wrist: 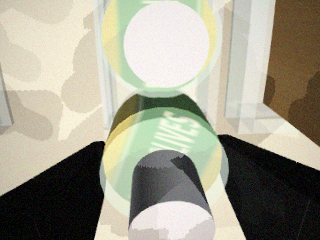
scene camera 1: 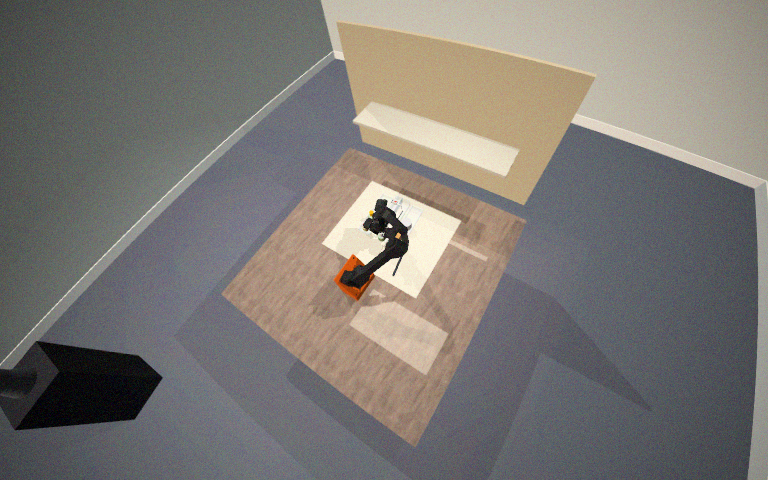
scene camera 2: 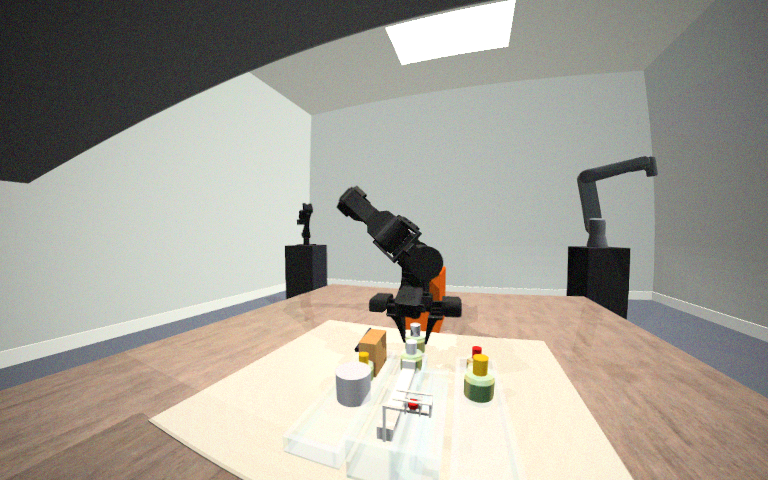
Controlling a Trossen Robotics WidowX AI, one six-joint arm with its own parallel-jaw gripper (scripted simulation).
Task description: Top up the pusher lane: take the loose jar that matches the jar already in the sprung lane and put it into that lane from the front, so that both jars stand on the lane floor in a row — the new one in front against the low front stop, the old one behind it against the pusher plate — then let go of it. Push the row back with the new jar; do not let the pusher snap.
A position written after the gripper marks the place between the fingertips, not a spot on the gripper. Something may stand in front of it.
In view: the gripper [scene camera 2: 415,343], a jar [wrist: 163,164], a jar [wrist: 155,55], a brown box [scene camera 2: 374,342] and a grey cylinder [scene camera 2: 353,379].
The gripper shows as well in the wrist view [wrist: 161,149]. The wrist view does not show the grey cylinder: it is out of frame.
